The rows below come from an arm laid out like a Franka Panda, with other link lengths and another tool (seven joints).
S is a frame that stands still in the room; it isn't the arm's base.
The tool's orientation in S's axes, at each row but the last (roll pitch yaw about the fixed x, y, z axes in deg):
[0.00 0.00 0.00]
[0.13 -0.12 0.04]
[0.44 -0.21 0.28]
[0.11 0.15 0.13]
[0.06 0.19 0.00]
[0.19 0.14 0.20]
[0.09 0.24 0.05]
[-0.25 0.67 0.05]
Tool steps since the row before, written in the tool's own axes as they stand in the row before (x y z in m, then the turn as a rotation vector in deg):
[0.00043 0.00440 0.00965 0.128 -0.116 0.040]
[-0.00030 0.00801 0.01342 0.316 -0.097 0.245]
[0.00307 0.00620 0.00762 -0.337 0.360 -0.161]
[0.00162 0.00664 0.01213 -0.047 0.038 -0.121]
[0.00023 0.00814 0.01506 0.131 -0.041 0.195]
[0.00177 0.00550 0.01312 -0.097 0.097 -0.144]
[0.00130 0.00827 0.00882 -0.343 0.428 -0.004]
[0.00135 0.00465 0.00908 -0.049 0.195 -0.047]
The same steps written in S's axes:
[0.00043 0.00440 0.00965 0.128 -0.116 0.040]
[-0.00033 0.00798 0.01344 0.316 -0.097 0.245]
[0.00301 0.00616 0.00768 -0.338 0.360 -0.159]
[0.00164 0.00662 0.01214 -0.047 0.038 -0.121]
[0.00028 0.00812 0.01507 0.132 -0.041 0.195]
[0.00178 0.00546 0.01313 -0.098 0.097 -0.143]
[0.00133 0.00826 0.00883 -0.343 0.428 -0.002]
[0.00145 0.00469 0.00904 -0.050 0.195 -0.047]

